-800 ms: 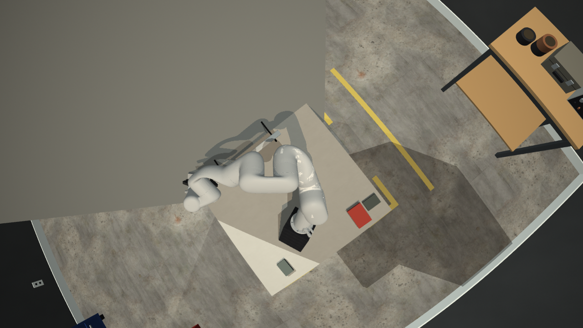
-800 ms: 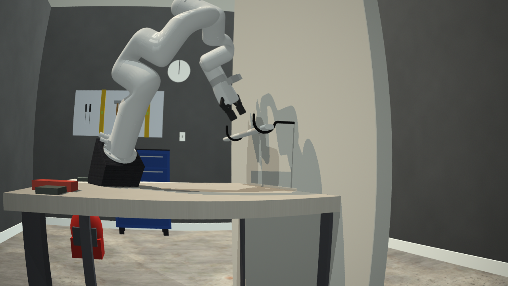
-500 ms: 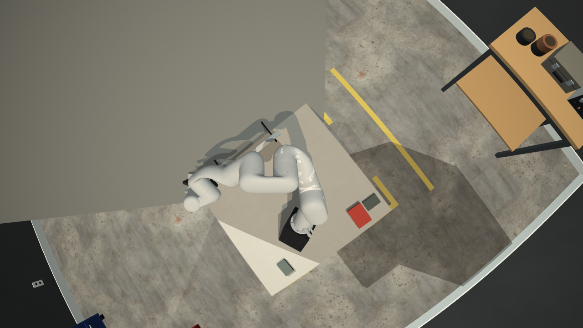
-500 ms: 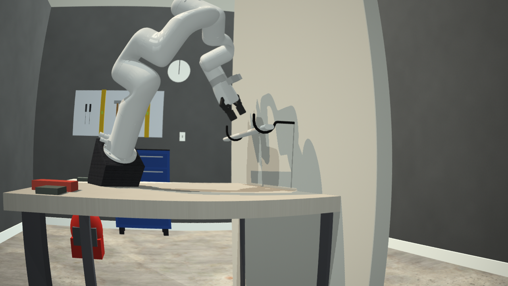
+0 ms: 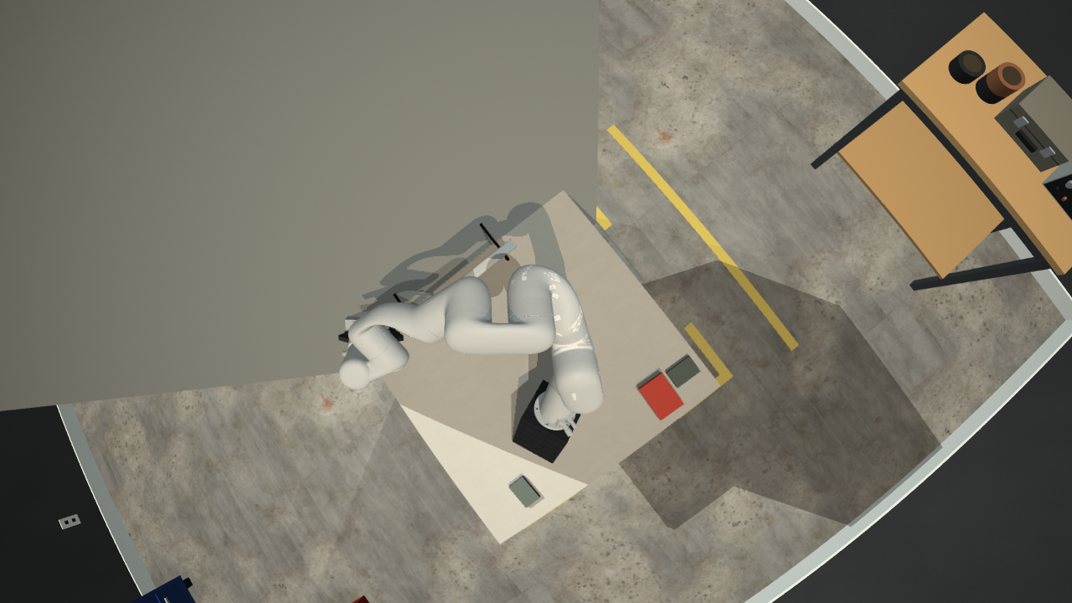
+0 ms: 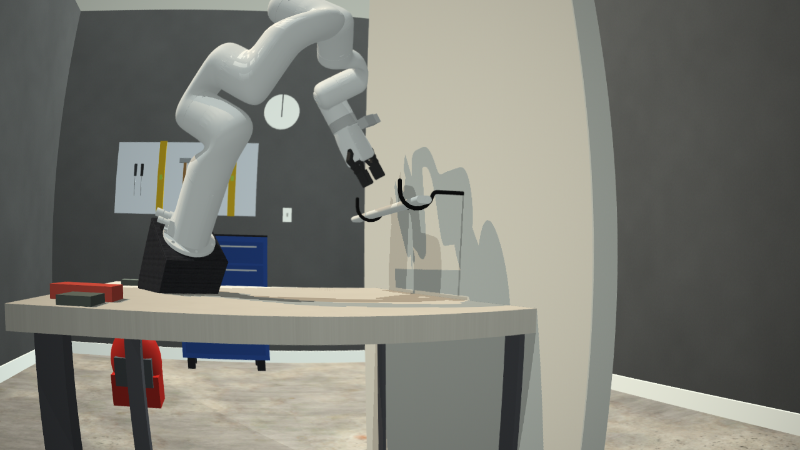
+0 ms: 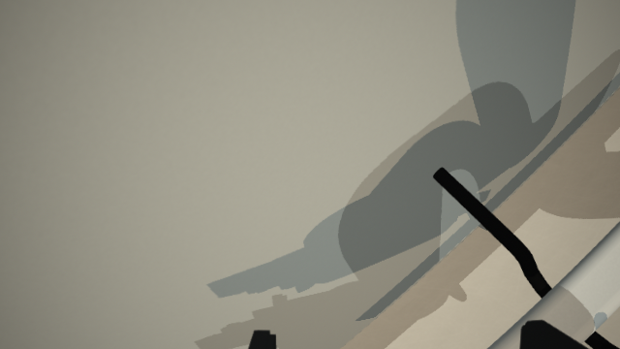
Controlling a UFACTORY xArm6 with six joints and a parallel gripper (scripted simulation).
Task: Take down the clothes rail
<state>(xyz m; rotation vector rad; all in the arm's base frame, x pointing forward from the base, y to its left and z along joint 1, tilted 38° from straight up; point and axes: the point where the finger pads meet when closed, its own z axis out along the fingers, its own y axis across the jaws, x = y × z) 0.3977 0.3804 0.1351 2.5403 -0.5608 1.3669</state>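
The clothes rail lies 3 cm behind my hand, 19 cm to the right of it and 10 cm below it. Round my hand: red block: 66 cm behind, 52 cm to the right, 28 cm below; then wall: 10 cm ahead, 24 cm to the right, 13 cm above.
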